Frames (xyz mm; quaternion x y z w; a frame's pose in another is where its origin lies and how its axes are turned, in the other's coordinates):
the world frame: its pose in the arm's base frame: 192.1 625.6 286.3 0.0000 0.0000 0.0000 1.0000
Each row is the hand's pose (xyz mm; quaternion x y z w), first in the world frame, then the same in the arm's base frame.
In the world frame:
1: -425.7 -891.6 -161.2 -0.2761 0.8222 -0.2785 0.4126
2: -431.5 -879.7 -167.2 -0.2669 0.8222 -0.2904 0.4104
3: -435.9 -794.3 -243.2 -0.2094 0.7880 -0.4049 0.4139
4: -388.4 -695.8 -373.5 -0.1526 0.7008 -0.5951 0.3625
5: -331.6 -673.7 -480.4 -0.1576 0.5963 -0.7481 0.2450
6: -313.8 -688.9 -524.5 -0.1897 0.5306 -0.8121 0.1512
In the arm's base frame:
1: -233.6 -266.0 125.1 -0.2761 0.8222 -0.2785 0.4126
2: -239.4 -254.1 119.1 -0.2669 0.8222 -0.2904 0.4104
3: -243.8 -168.7 43.1 -0.2094 0.7880 -0.4049 0.4139
4: -196.3 -70.2 -87.2 -0.1526 0.7008 -0.5951 0.3625
5: -139.5 -48.1 -194.1 -0.1576 0.5963 -0.7481 0.2450
6: -121.7 -63.3 -238.2 -0.1897 0.5306 -0.8121 0.1512

